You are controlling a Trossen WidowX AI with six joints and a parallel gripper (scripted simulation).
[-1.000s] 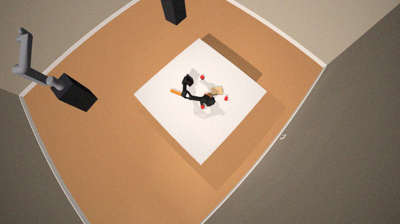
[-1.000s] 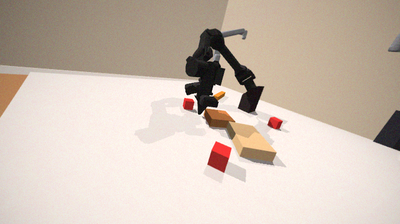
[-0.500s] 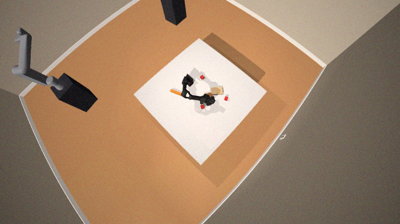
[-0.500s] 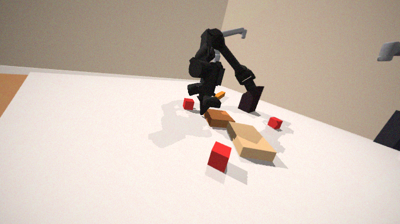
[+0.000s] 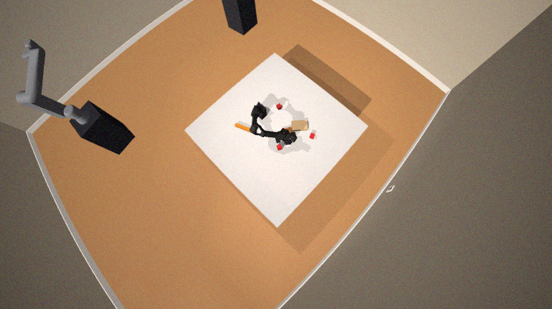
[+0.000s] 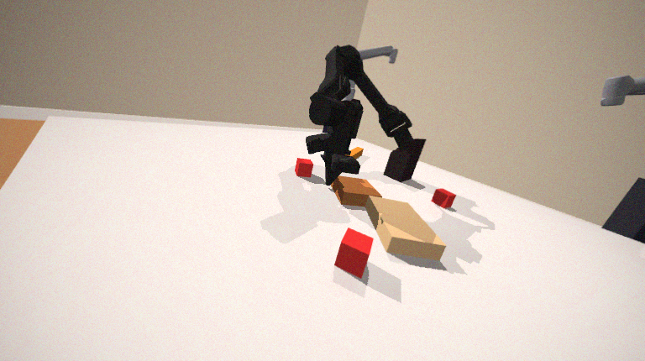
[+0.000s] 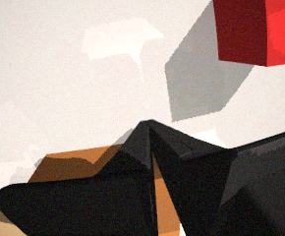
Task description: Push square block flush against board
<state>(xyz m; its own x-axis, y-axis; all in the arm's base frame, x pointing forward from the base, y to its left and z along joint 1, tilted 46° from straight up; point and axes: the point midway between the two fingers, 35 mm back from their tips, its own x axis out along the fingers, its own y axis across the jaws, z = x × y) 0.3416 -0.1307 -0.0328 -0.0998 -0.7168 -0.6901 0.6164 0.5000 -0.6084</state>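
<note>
My gripper tip is now 7 cm to the right of the orange square block, 3 cm past it and 1 cm below it. The rest, counted from my gripper tip: tan board: 20 cm to the left, 2 cm ahead, 1 cm above; orange strip: 37 cm behind, 14 cm to the right, 1 cm above.
</note>
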